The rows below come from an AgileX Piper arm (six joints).
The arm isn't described. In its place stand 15 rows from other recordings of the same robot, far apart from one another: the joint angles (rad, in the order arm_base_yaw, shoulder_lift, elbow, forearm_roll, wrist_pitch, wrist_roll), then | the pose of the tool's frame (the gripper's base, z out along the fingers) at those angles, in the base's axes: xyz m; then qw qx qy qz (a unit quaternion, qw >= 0).
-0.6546 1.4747 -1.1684 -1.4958 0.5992 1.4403 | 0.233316 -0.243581 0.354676 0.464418 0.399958 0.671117 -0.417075
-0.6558 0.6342 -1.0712 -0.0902 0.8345 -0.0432 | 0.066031 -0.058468 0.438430 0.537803 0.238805 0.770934 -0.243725
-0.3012 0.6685 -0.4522 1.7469 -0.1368 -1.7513 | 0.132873 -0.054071 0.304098 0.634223 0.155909 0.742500 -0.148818
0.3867 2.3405 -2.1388 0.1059 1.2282 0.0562 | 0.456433 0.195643 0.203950 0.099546 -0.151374 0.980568 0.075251
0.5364 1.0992 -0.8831 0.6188 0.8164 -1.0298 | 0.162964 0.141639 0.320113 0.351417 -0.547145 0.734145 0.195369
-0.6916 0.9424 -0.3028 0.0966 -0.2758 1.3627 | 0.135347 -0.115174 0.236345 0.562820 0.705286 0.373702 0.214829
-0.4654 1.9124 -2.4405 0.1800 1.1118 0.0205 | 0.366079 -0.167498 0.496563 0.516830 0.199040 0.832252 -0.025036
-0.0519 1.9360 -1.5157 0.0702 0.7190 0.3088 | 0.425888 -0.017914 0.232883 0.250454 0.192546 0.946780 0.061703
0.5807 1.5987 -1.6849 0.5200 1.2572 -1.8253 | 0.252551 0.217160 0.399982 0.338805 -0.868684 0.354026 0.072560
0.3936 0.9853 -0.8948 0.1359 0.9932 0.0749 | 0.158936 0.077185 0.325164 0.259749 -0.132630 0.947805 0.128865
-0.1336 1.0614 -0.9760 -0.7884 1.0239 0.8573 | 0.185060 -0.080494 0.356105 0.364888 0.331594 0.831056 -0.257388
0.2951 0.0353 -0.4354 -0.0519 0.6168 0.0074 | 0.020513 0.003382 0.296708 0.655924 -0.113615 0.742506 0.074437
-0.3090 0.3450 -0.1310 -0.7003 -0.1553 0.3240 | 0.087886 -0.018533 0.244254 0.675125 -0.056874 0.707510 -0.200998
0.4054 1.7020 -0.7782 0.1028 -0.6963 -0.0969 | 0.323468 0.132306 0.213572 0.647014 -0.137609 0.743045 0.101586
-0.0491 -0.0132 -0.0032 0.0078 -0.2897 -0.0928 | 0.048229 -0.002573 0.240558 0.829715 -0.009131 0.555248 -0.056471
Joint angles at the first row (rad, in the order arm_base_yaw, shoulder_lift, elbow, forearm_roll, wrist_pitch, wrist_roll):
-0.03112 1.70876 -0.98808 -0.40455 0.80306 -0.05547
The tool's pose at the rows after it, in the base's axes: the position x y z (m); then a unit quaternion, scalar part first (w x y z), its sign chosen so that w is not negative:
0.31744, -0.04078, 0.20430, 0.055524, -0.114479, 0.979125, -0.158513
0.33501, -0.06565, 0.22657, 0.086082, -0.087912, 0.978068, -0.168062
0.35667, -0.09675, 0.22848, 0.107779, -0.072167, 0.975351, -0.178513
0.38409, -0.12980, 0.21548, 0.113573, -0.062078, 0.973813, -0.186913
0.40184, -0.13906, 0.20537, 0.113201, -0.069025, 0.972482, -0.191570
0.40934, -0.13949, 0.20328, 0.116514, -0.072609, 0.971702, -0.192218
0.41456, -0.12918, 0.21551, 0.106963, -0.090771, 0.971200, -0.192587
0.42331, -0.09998, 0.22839, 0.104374, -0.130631, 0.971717, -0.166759
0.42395, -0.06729, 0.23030, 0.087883, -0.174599, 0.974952, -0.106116
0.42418, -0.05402, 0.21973, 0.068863, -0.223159, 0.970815, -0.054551
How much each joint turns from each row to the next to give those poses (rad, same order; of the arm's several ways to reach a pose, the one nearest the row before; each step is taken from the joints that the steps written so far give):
-0.01385 -0.00084 -0.10478 0.02792 0.10917 -0.00956
-0.07157 0.01945 -0.11606 0.00775 0.01516 -0.03932
-0.07924 0.07439 -0.10522 0.00000 -0.03646 -0.04598
-0.06859 0.12652 -0.13167 0.00000 -0.02814 -0.04404
-0.00948 0.07725 -0.08039 -0.00548 -0.00344 -0.02074
0.00348 0.02574 -0.03309 0.00175 0.00004 -0.00600
0.02830 0.00000 -0.05194 0.00752 0.07030 -0.03295
0.06202 0.00002 -0.05969 0.06763 0.07835 -0.07049
0.05416 -0.00088 -0.02074 0.12912 0.08347 -0.09508
0.01127 0.02203 -0.00210 0.10580 0.04191 -0.12509

